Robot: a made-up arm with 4 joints.
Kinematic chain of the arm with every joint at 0, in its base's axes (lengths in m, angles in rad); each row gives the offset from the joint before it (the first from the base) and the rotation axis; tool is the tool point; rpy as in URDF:
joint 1: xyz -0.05 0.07 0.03 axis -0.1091 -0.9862 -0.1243
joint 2: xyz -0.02 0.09 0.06 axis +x
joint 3: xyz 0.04 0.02 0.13 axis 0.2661 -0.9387 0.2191
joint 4: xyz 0.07 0 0 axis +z
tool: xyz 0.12 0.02 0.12 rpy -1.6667 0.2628 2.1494
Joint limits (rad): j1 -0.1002..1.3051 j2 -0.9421..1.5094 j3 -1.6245..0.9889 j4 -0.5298..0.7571
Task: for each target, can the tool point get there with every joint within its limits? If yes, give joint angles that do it. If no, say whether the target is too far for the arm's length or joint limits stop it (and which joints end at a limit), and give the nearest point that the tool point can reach.
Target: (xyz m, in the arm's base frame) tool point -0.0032 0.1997 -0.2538
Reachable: no: joint limits stop it (at a limit: joint 1, joint 2, joint 3, joint 4) | nearest point 0.0897 0.1664 -0.0241 | short by 0.250 m
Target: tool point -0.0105 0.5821 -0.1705
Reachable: no: too far | nearest point -0.1476 0.5029 0.0590 | short by 0.279 m
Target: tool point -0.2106 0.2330 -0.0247
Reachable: no: joint limits stop it (at a limit: joint 1, joint 3, joint 4) | nearest point -0.3702 0.3440 0.1151 | short by 0.239 m
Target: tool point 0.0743 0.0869 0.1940
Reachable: yes | joints 0.7428 0.6681 -1.2330 -0.4092
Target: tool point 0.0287 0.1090 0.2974
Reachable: yes | joints 0.7488 1.0461 -0.7709 0.3155
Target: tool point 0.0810 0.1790 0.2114
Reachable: yes | joints 0.6039 0.5357 -1.1841 0.4023
